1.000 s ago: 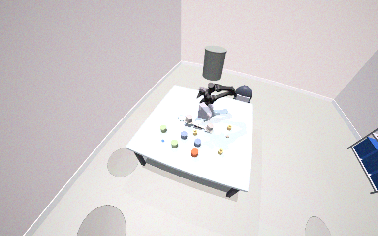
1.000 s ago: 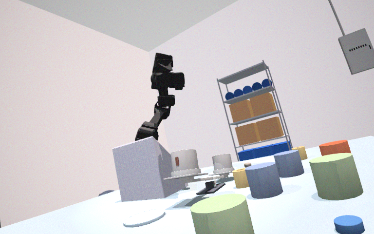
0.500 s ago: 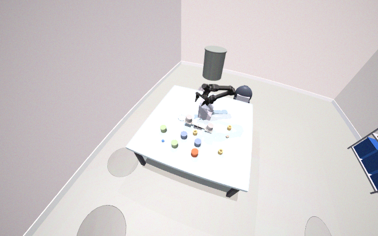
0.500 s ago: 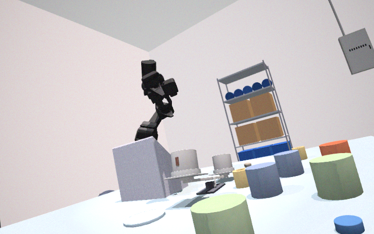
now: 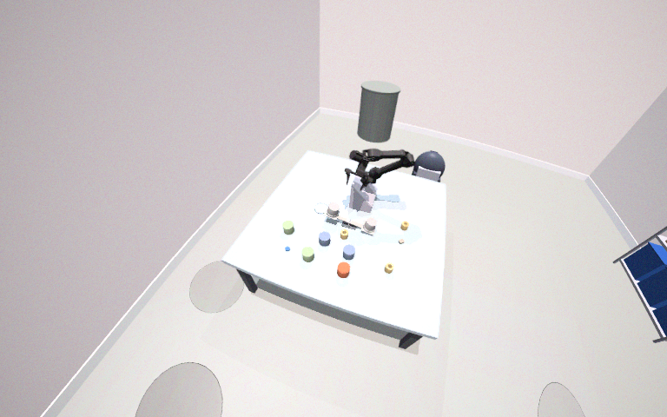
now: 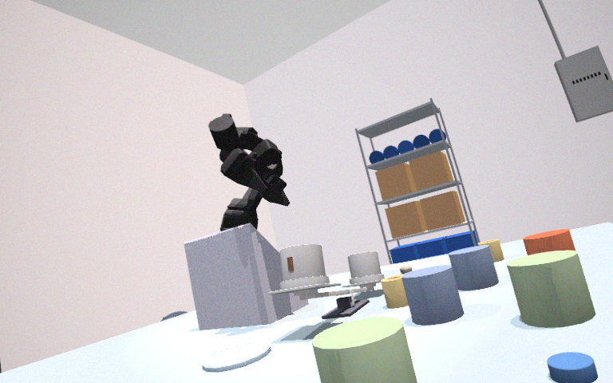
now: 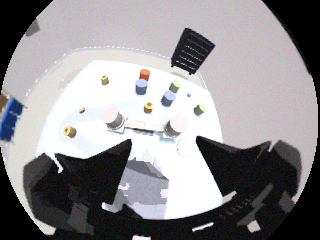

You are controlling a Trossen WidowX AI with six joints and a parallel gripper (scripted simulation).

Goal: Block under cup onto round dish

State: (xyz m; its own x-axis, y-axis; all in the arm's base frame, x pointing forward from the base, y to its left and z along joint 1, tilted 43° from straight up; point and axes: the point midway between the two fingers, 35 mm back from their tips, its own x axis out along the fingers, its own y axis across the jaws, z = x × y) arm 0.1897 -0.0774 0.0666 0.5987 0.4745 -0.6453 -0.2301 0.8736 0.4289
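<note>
Right now the cup is 70 mm ahead of my gripper tip, 180 mm to the left of it and 190 mm below it. The rest, counted from my gripper tip: small balance (90 mm ahead, 30 mm to the left, 210 mm below); round white dish (30 mm ahead, 210 mm to the right, 250 mm below); plank (90 mm ahead, 30 mm to the left, 230 mm below).
</note>
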